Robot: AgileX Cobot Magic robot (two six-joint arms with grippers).
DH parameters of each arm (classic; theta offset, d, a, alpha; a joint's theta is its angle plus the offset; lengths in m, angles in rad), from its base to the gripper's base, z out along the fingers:
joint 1: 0 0.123 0 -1.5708
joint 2: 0.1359 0 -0.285 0
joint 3: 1.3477 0 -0.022 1.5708
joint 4: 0 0.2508 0 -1.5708
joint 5: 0 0 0.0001 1.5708
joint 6: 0 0.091 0 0
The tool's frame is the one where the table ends.
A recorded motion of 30 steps. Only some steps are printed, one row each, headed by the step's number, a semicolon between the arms.
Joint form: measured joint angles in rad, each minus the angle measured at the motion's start. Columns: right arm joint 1, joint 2, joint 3, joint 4, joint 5, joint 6; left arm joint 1, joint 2, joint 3, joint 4, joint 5, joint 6.
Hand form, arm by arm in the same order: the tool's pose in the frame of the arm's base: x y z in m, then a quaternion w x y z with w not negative. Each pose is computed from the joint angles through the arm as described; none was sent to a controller.
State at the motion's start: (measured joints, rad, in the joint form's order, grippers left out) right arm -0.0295 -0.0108 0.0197 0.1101 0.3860 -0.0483; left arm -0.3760 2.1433 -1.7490 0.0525 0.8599 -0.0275
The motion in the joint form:
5: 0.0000 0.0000 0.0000 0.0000 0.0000 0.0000; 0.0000 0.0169 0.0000 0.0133 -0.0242 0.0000
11: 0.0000 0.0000 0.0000 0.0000 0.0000 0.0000; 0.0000 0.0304 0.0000 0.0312 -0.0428 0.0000
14: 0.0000 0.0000 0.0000 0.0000 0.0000 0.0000; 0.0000 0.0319 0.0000 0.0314 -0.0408 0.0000
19: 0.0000 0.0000 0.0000 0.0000 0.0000 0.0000; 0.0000 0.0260 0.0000 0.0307 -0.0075 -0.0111
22: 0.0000 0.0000 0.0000 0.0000 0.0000 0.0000; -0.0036 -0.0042 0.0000 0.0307 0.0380 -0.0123
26: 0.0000 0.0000 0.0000 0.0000 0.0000 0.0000; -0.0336 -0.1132 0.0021 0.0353 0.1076 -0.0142
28: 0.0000 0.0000 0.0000 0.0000 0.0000 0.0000; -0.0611 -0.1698 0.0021 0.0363 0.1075 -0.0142
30: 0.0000 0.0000 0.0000 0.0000 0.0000 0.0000; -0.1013 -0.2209 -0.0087 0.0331 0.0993 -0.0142
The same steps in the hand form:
5: 0.0523 0.0022 0.1727 0.59087 0.02134 0.80613 0.02385; 0.4389 -0.1685 0.1940 0.20554 0.18599 0.96072 -0.01307
11: 0.0523 0.0022 0.1727 0.59087 0.02134 0.80613 0.02385; 0.4417 -0.1684 0.1884 0.20940 0.19086 0.95900 -0.00633
14: 0.0523 0.0022 0.1727 0.59087 0.02134 0.80613 0.02385; 0.4416 -0.1683 0.1876 0.20774 0.19097 0.95934 -0.00590
19: 0.0523 0.0022 0.1727 0.59087 0.02134 0.80613 0.02385; 0.4387 -0.1671 0.1892 0.19460 0.18523 0.96323 -0.00417
22: 0.0523 0.0022 0.1727 0.59087 0.02134 0.80613 0.02385; 0.4326 -0.1662 0.2017 0.18740 0.18527 0.96465 -0.00233
26: 0.0523 0.0022 0.1727 0.59087 0.02134 0.80613 0.02385; 0.4118 -0.1716 0.2484 0.20597 0.19575 0.95876 -0.00581
28: 0.0523 0.0022 0.1727 0.59087 0.02134 0.80613 0.02385; 0.3999 -0.1795 0.2735 0.23295 0.20676 0.95015 -0.01429
30: 0.0523 0.0022 0.1727 0.59087 0.02134 0.80613 0.02385; 0.3862 -0.1926 0.2992 0.26515 0.22234 0.93778 -0.02873

